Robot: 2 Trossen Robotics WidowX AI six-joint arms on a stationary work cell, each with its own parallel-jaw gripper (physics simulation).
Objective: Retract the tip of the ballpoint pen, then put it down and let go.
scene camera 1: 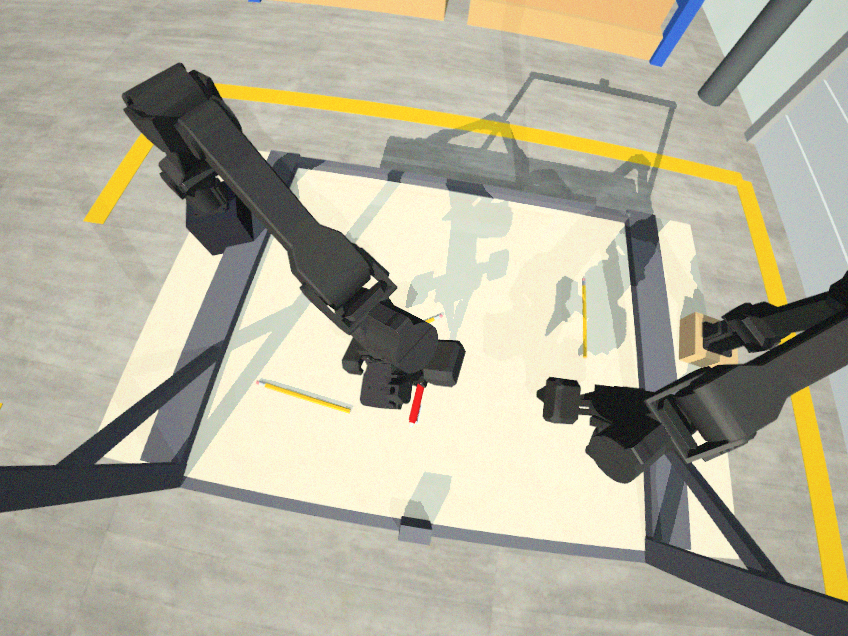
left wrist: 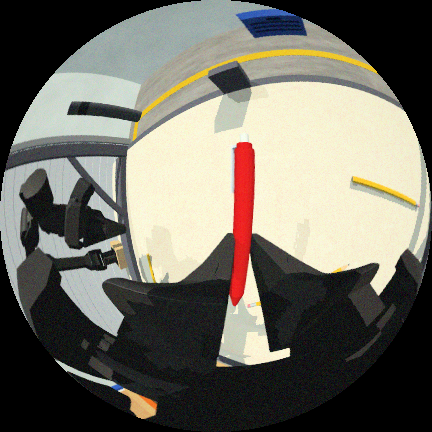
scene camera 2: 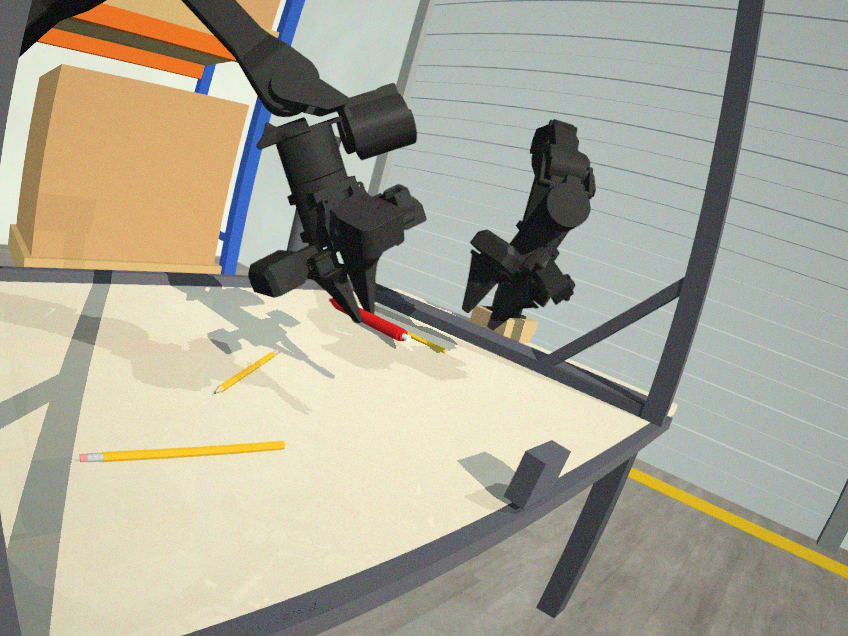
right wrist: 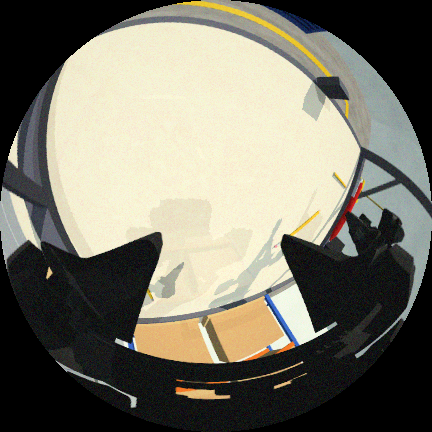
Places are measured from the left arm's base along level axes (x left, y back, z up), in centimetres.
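Pixels of known places: left gripper, fingertip midpoint: (scene camera 1: 421, 384) (left wrist: 240, 238) (scene camera 2: 364, 318) (right wrist: 345, 211); right gripper, fingertip midpoint: (left wrist: 124, 227) (scene camera 2: 477, 320) (right wrist: 224, 240); left arm's base, link origin: (scene camera 1: 210, 202); right arm's base, link origin: (scene camera 1: 716, 339) (left wrist: 114, 255).
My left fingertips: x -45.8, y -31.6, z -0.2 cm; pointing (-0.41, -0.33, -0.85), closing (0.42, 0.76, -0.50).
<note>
Ahead of a thing's pixels: the offset from my left fingertips to its top centre. Level surfaces: height alone.
The red ballpoint pen @(dx -0.1, dy +0.1, dz +1.0 cm) (scene camera 1: 415, 405) (scene camera 2: 384, 326) (left wrist: 244, 190) (right wrist: 340, 227) is held well above the table top @(dz -10.4 cm) (scene camera 1: 493, 451) by my left gripper (scene camera 2: 365, 316) (left wrist: 240, 238), which is shut on its barrel nearer the cone end. The white button end points away from the gripper, toward the top of the left wrist view. The red cone end sits between the fingers; no writing point shows beyond it at this size. My right gripper (scene camera 2: 480, 317) (right wrist: 224, 240) is open and empty, off to the right of the pen in scene camera 1.
Yellow pencils lie on the table: one @(dx +5.1, dy +21.4, dz -9.7 cm) (scene camera 1: 304, 395) (scene camera 2: 191, 451) (left wrist: 384, 190) at the left in scene camera 1, one @(dx +12.8, dy +0.5, dz -9.5 cm) (scene camera 1: 434, 318) (scene camera 2: 246, 371) partly behind the left arm, one @(dx +6.5, dy -39.1, dz -9.7 cm) (scene camera 1: 584, 318) at the right. A dark block @(dx -21.6, dy +6.7, dz -4.7 cm) (scene camera 1: 415, 530) (scene camera 2: 537, 473) (left wrist: 230, 77) (right wrist: 332, 87) stands on the table's edge.
</note>
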